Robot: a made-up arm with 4 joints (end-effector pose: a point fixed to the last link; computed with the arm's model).
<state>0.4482 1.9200 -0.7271 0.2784</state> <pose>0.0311 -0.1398 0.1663 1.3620 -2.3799 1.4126</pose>
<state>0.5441 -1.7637 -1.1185 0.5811</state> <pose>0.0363 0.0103 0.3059 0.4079 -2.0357 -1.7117</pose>
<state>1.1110 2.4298 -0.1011 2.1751</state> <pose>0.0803 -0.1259 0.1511 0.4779 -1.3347 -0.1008</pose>
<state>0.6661 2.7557 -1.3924 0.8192</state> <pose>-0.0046 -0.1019 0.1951 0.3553 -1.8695 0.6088</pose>
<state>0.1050 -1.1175 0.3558 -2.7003</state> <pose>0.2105 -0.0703 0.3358 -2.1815 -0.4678 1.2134</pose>
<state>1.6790 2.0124 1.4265 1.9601</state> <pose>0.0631 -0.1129 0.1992 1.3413 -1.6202 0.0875</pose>
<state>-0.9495 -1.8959 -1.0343 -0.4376</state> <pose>-0.0752 -0.0634 0.4079 0.7049 -1.6063 -2.2163</pose>
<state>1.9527 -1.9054 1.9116 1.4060</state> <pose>0.0444 -0.1181 0.3824 -0.5669 0.9139 -0.2244</pose>
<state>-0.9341 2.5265 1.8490 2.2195</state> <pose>-0.0207 -0.0616 0.3954 -1.8337 -0.5738 0.7817</pose>
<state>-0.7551 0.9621 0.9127 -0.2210</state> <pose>0.0223 0.0503 0.1789 -1.5704 0.3434 0.8179</pose>
